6 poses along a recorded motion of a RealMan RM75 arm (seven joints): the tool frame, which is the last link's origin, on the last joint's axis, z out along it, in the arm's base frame.
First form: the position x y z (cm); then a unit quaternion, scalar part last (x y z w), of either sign.
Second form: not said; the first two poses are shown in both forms.
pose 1, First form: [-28.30 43.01 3.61 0.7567 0.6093 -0.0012 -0.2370]
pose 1, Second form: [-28.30 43.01 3.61 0.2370 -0.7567 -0.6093 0.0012]
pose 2, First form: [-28.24 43.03 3.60 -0.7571 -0.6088 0.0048 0.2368]
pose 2, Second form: [-28.24 43.03 3.60 0.2368 -0.7571 -0.6088 0.0048]
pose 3, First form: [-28.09 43.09 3.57 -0.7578 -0.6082 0.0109 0.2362]
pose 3, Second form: [-28.09 43.09 3.57 0.2362 -0.7578 -0.6082 0.0109]
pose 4, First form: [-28.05 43.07 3.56 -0.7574 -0.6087 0.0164 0.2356]
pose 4, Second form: [-28.05 43.07 3.56 0.2356 -0.7574 -0.6087 0.0164]
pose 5, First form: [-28.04 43.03 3.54 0.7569 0.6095 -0.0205 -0.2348]
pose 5, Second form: [-28.04 43.03 3.54 0.2348 -0.7569 -0.6095 0.0205]
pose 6, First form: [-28.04 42.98 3.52 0.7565 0.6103 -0.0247 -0.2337]
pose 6, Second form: [-28.04 42.98 3.52 0.2337 -0.7565 -0.6103 0.0247]
